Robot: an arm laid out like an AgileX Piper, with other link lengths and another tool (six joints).
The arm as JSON. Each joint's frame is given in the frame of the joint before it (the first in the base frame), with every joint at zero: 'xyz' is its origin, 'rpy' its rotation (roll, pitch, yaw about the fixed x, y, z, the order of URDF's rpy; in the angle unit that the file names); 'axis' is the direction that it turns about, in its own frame. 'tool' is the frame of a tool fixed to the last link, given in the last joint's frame.
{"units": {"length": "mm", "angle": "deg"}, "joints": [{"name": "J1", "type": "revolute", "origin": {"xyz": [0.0, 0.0, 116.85], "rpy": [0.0, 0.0, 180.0]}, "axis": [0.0, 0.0, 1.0]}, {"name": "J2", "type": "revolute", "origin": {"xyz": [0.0, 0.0, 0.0], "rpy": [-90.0, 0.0, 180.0]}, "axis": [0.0, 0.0, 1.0]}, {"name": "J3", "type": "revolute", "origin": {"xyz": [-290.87, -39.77, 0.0], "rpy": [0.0, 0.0, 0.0]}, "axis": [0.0, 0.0, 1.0]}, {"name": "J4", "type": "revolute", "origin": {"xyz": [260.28, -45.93, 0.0], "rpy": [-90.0, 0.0, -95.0]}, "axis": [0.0, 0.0, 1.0]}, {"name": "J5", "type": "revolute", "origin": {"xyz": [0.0, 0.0, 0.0], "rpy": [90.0, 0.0, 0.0]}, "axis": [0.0, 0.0, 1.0]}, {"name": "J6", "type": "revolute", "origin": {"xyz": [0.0, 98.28, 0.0], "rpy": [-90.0, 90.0, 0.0]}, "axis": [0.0, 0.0, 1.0]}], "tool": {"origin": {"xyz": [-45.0, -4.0, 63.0], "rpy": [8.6, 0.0, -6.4]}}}
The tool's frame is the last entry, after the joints.
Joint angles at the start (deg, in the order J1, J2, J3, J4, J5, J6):
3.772, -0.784, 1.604, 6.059, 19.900, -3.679
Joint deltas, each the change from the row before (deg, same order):
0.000, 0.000, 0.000, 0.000, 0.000, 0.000
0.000, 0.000, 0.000, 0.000, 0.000, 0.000
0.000, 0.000, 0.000, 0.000, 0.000, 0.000
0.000, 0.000, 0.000, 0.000, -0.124, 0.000
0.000, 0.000, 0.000, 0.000, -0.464, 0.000
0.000, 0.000, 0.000, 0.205, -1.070, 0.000
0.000, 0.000, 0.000, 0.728, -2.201, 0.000
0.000, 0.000, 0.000, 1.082, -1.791, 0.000
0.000, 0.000, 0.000, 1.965, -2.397, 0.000
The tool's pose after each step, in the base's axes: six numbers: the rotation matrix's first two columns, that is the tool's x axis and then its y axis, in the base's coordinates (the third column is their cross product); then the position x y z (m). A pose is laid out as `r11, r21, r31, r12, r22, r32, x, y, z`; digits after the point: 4 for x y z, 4 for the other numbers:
0.1205, -0.9907, 0.0639, -0.1140, -0.0777, -0.9904, 0.1211, 0.0587, 0.1573
0.1205, -0.9907, 0.0639, -0.1140, -0.0777, -0.9904, 0.1211, 0.0587, 0.1573
0.1205, -0.9907, 0.0639, -0.1140, -0.0777, -0.9904, 0.1211, 0.0587, 0.1573
0.1201, -0.9907, 0.0640, -0.1119, -0.0776, -0.9907, 0.1212, 0.0587, 0.1576
0.1188, -0.9908, 0.0644, -0.1040, -0.0769, -0.9916, 0.1215, 0.0586, 0.1588
0.1159, -0.9913, 0.0616, -0.0860, -0.0718, -0.9937, 0.1223, 0.0585, 0.1619
0.1103, -0.9926, 0.0505, -0.0492, -0.0562, -0.9972, 0.1236, 0.0584, 0.1686
0.1064, -0.9938, 0.0327, -0.0197, -0.0350, -0.9992, 0.1244, 0.0585, 0.1744
0.1017, -0.9948, -0.0003, 0.0192, 0.0023, -0.9998, 0.1253, 0.0584, 0.1827

